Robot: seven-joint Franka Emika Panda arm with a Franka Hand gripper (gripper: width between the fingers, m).
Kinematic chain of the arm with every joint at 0, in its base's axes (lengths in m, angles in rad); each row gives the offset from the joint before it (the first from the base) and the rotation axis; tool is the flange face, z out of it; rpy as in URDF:
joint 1: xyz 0 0 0.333 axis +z
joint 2: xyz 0 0 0 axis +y
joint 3: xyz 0 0 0.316 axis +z
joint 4: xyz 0.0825 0 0 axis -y
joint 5: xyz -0.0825 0 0.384 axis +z
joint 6: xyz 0 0 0 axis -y
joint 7: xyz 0.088 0 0 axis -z
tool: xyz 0 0 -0.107 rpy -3.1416 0 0
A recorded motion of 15 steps. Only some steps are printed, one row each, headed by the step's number.
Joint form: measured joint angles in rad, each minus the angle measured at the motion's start. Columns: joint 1, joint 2, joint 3, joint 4, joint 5, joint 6, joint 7.
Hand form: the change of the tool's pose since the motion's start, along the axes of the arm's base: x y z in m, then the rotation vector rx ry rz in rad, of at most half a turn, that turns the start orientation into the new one. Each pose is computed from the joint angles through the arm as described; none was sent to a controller.
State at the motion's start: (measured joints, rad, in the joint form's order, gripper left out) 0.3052 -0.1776 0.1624 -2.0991 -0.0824 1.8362 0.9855
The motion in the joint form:
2: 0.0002 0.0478 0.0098 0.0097 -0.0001 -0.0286 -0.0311
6: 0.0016 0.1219 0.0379 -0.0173 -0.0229 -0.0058 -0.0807
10: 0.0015 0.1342 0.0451 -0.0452 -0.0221 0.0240 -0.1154
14: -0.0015 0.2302 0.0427 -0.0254 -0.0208 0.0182 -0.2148
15: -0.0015 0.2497 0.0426 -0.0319 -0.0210 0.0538 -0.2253
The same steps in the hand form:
2: 0.0031 0.0058 -0.0212 -0.0233 0.0660 0.0380
6: 0.0024 0.0187 -0.0684 -0.0634 0.1393 0.1269
10: -0.0012 0.0210 -0.0849 -0.0614 0.1562 0.1707
14: 0.0088 0.0223 -0.1247 -0.0619 0.2552 0.2621
15: 0.0115 0.0241 -0.1354 -0.0518 0.2499 0.2761

